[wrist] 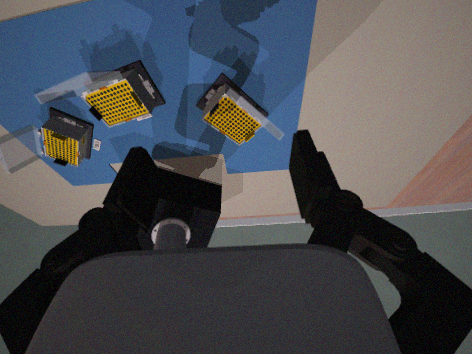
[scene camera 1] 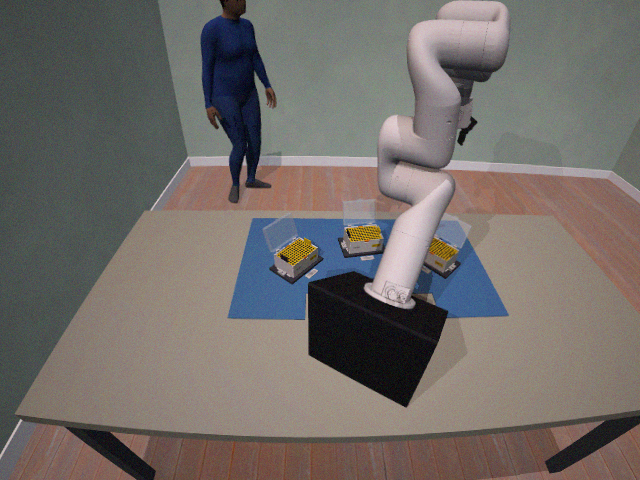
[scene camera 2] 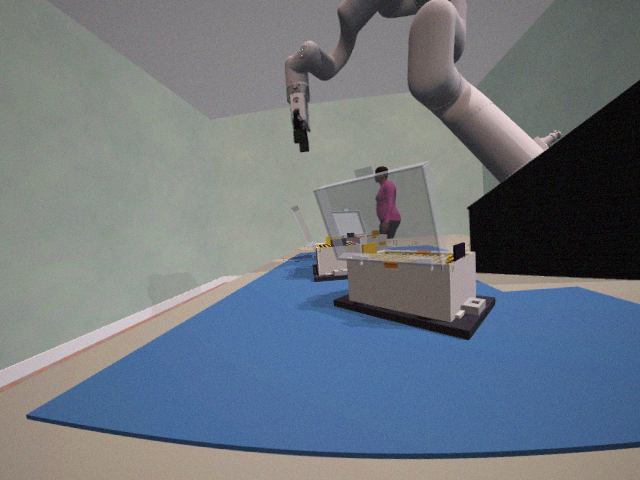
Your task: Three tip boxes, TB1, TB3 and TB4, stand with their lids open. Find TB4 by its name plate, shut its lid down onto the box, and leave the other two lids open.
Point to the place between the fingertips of my gripper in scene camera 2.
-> At 302, 147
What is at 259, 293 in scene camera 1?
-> A blue mat.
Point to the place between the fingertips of my gripper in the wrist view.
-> At 220, 156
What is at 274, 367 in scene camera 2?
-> A blue mat.
